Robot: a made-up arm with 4 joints. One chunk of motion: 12 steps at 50 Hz.
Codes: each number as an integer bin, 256 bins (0 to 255) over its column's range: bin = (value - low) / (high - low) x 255, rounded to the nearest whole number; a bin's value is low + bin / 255 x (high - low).
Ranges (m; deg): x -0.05..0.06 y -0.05..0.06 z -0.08..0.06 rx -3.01..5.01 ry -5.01..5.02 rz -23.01..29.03
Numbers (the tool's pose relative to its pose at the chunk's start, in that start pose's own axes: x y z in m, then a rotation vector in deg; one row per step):
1: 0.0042 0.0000 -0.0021 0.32 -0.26 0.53
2: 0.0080 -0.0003 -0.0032 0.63 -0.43 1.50
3: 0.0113 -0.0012 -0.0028 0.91 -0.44 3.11
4: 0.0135 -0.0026 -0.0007 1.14 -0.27 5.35
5: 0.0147 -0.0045 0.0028 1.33 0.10 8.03
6: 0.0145 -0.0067 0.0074 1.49 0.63 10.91
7: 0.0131 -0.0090 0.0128 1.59 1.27 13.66
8: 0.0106 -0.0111 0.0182 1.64 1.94 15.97
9: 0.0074 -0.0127 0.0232 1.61 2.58 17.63
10: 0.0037 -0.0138 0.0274 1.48 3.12 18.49
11: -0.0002 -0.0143 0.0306 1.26 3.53 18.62
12: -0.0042 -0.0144 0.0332 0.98 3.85 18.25
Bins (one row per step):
1: 126 116 142 106 121 115
2: 134 115 140 116 116 120
3: 142 113 141 125 116 128
4: 147 110 144 132 121 139
5: 150 105 151 138 130 152
6: 150 100 159 143 143 166
7: 146 95 169 146 160 180
8: 140 90 179 148 177 191
9: 133 86 188 147 193 199
10: 124 84 196 143 207 203
11: 115 83 201 136 217 204
12: 106 83 206 127 225 202

